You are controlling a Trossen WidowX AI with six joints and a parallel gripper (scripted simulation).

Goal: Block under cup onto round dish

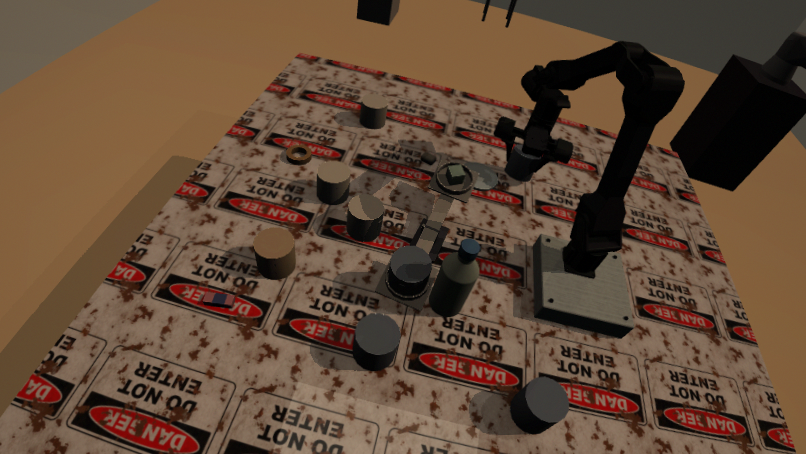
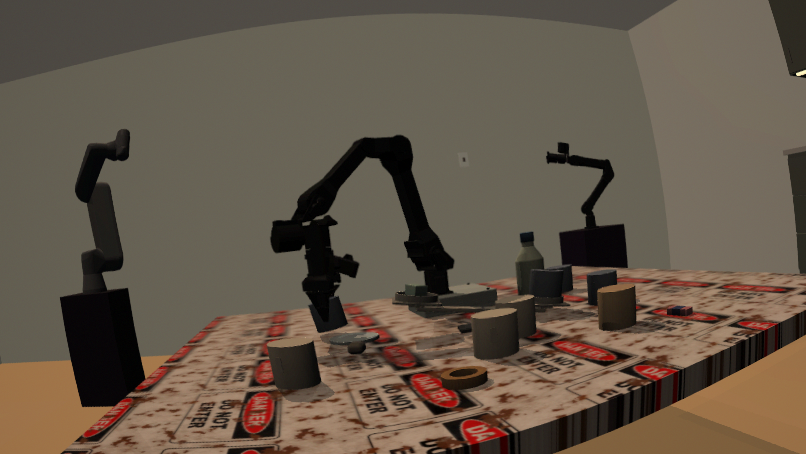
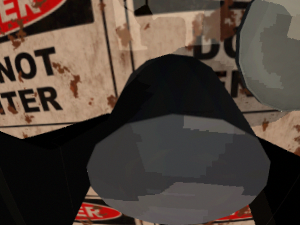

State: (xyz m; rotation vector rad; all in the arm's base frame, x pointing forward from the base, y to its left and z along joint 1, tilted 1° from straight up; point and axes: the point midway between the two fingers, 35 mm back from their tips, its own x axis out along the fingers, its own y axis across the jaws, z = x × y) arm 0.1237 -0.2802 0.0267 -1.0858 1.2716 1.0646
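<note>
The green block lies 17 cm to the left of my gripper tip, 16 cm ahead of it and 5 cm above it. From my gripper tip the other things lie so: round grey dish 10 cm ahead, 4 cm to the left, 3 cm below; then small dark lump 23 cm ahead, 4 cm to the left, 3 cm below; then green bottle 43 cm to the left, 13 cm ahead, 8 cm above.
</note>
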